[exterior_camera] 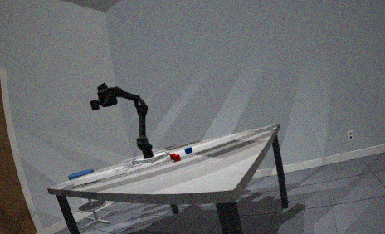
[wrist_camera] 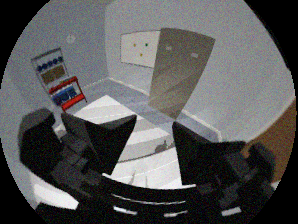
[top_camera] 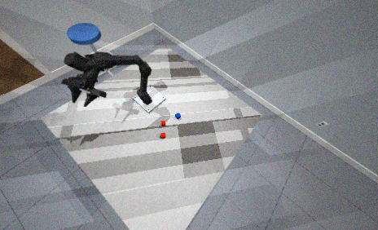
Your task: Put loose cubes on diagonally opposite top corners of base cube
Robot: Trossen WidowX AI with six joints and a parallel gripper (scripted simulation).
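Now: gripper tip 33 cm short of the blue base cube, 40 cm to the right of it and 40 cm above it. From my gripper tip the other things lie so: red cube: 33 cm ahead, 20 cm to the left, 40 cm below.
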